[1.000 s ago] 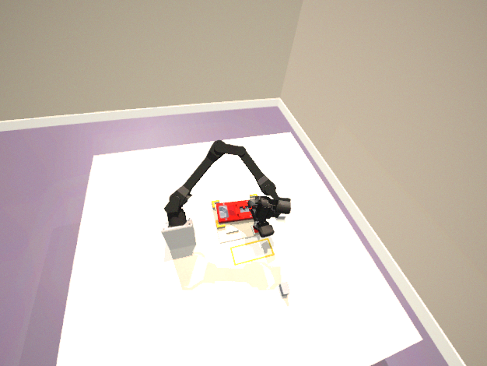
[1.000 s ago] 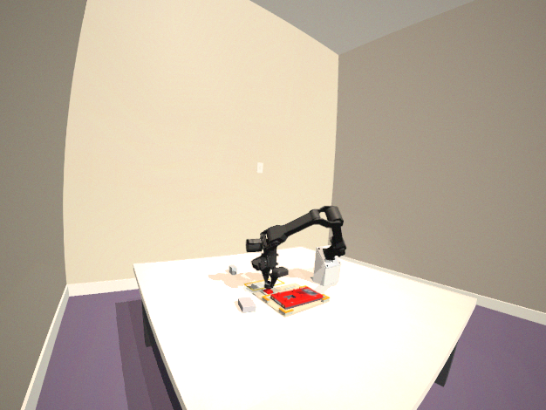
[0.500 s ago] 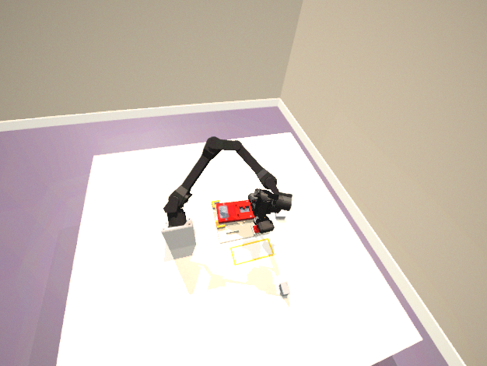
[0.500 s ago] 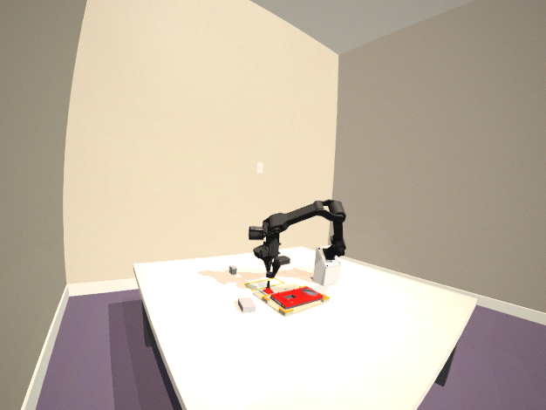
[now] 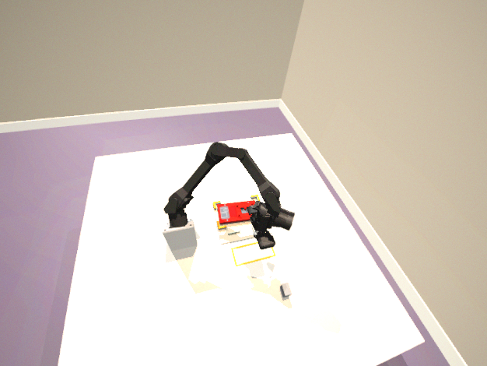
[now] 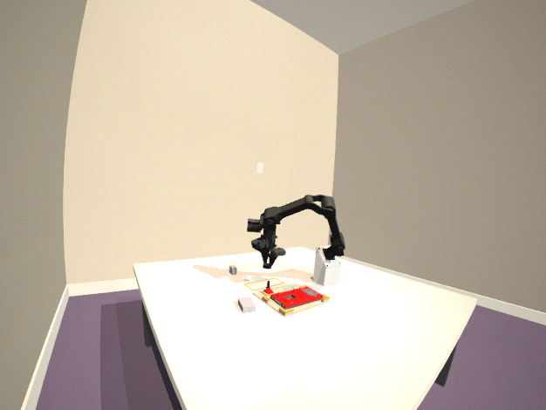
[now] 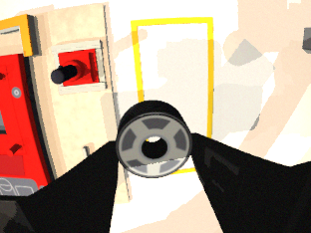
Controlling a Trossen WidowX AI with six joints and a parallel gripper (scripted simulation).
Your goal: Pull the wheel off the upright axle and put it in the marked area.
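The axle is 30 mm ahead of my gripper tip, 70 mm to the left of it and 70 mm below it. Round my gripper tip: dark wheel right at my gripper tip.
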